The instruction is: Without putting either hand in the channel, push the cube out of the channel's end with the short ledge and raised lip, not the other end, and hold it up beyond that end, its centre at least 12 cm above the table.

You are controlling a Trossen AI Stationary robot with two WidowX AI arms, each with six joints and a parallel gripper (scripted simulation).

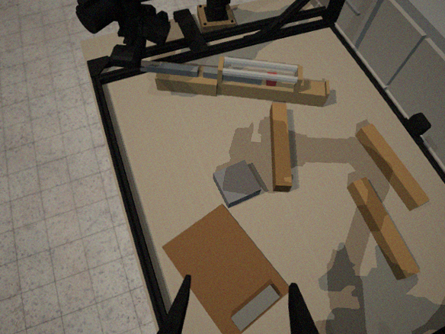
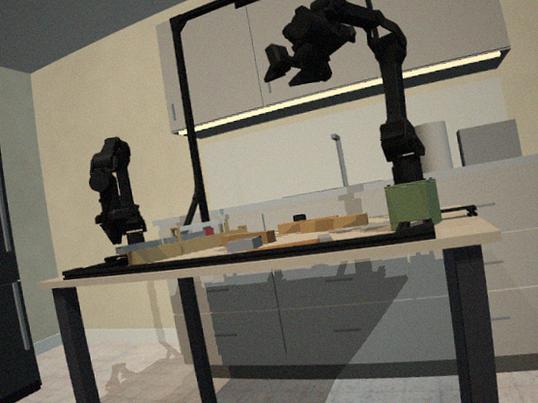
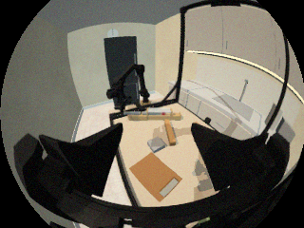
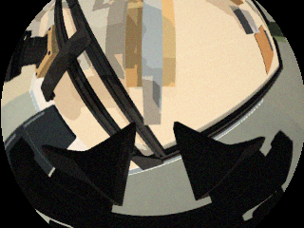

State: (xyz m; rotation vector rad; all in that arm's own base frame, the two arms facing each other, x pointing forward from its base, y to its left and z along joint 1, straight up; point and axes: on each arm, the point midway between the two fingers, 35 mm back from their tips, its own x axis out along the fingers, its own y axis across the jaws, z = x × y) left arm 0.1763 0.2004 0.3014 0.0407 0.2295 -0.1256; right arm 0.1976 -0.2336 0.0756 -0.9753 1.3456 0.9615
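The red cube lies 320 mm behind my right hand, 110 mm to the left of it and 50 mm below it. From my right hand the other things lie so: grey block 350 mm to the left, 170 mm behind, 90 mm below.
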